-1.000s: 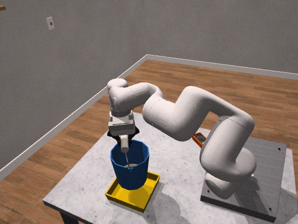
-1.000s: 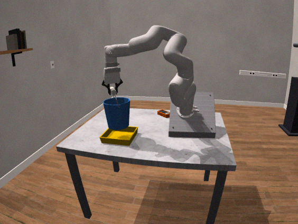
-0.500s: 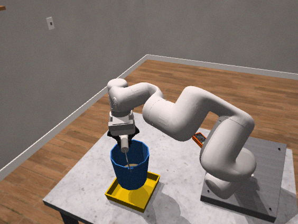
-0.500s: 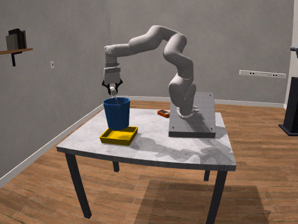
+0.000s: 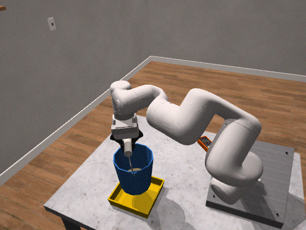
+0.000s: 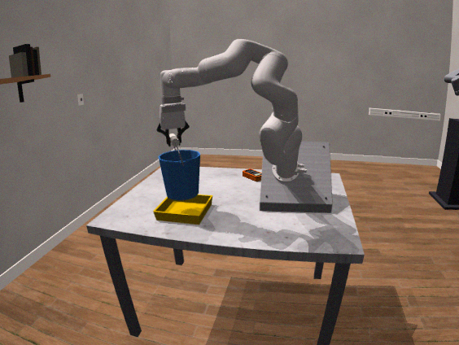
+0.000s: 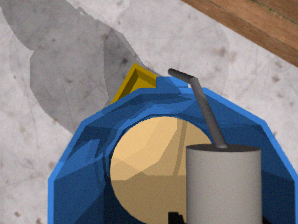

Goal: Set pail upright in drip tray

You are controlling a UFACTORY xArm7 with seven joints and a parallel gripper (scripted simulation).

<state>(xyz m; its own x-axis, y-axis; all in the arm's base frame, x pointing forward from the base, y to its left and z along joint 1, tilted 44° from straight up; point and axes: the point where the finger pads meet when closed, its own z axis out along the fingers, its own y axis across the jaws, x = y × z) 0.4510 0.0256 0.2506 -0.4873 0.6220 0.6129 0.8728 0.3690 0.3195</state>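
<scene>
My hand is 9 cm above the blue pail, 1 cm to the left of it and 1 cm past it. Round my hand: wire handle (3 cm below); then yellow drip tray (31 cm below, 2 cm behind, 1 cm to the right).
</scene>
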